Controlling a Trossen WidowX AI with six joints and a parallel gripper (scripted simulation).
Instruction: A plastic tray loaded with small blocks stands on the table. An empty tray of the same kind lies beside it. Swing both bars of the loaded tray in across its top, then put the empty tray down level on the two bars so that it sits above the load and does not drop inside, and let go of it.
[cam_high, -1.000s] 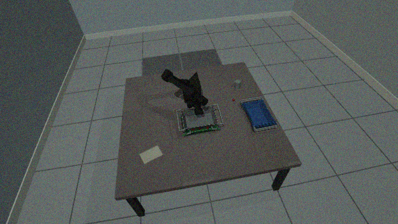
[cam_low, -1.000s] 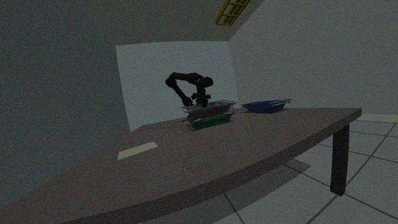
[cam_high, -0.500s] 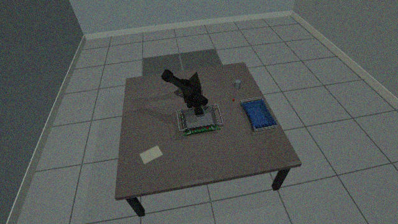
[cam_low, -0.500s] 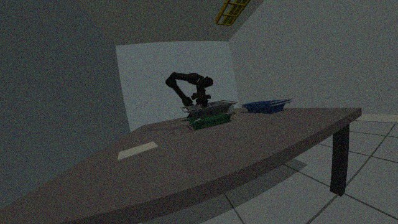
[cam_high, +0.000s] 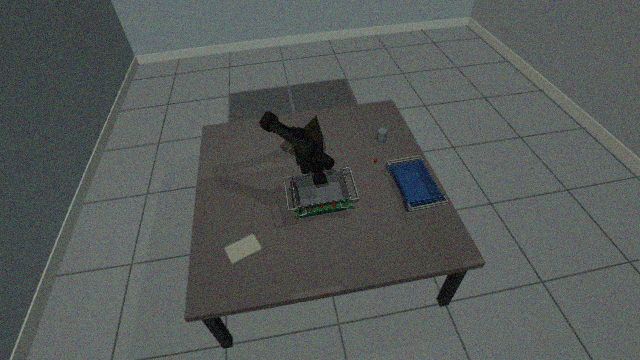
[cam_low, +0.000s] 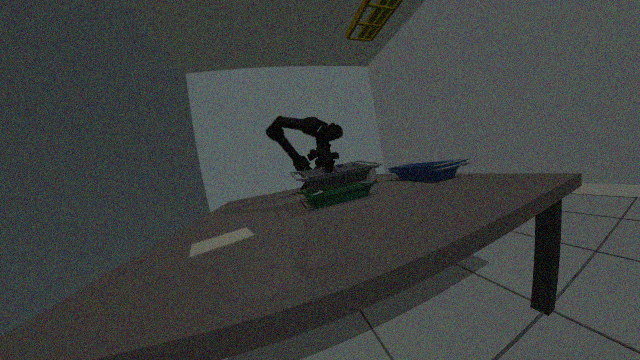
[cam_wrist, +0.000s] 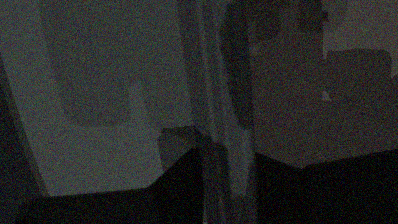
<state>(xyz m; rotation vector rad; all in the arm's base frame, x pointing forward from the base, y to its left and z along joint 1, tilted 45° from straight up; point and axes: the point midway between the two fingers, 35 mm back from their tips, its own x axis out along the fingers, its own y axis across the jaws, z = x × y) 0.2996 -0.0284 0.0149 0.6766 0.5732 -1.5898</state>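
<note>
My gripper tip is 70 mm short of the grey tray, 10 mm to the left of it and 20 mm below it. From my gripper tip the other things lie so: red block 140 mm behind, 370 mm to the left, 90 mm below; then pale flat card 220 mm ahead, 430 mm to the right, 90 mm below.
</note>
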